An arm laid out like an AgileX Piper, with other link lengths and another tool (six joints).
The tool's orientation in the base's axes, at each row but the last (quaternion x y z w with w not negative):
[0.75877 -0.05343 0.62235 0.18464]
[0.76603 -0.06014 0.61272 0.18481]
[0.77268 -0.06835 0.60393 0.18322]
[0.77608 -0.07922 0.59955 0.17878]
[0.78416 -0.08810 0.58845 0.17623]
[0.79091 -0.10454 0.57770 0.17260]
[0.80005 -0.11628 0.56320 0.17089]
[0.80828 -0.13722 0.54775 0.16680]
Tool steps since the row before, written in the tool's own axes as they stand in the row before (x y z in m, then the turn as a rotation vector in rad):
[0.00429 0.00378 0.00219 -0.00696 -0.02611 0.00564]
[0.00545 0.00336 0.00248 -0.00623 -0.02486 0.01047]
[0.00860 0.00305 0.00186 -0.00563 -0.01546 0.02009]
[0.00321 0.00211 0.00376 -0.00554 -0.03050 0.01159]
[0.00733 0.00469 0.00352 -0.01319 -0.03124 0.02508]
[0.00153 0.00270 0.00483 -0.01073 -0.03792 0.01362]
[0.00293 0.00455 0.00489 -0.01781 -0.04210 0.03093]
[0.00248 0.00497 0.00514 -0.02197 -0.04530 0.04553]
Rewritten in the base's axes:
[0.00179 -0.00362 0.00460 0.01180 0.02119 -0.01318]
[0.00252 -0.00326 0.00549 0.01601 0.01841 -0.01309]
[0.00294 -0.00250 0.00848 0.02183 0.00628 -0.01258]
[0.00354 -0.00306 0.00265 0.01926 0.02334 -0.01340]
[0.00366 -0.00516 0.00694 0.02931 0.01837 -0.02413]
[0.00373 -0.00433 0.00055 0.02245 0.02910 -0.01968]
[0.00348 -0.00612 0.00190 0.03655 0.02588 -0.03226]
[0.00320 -0.00676 0.00113 0.04860 0.02281 -0.04154]

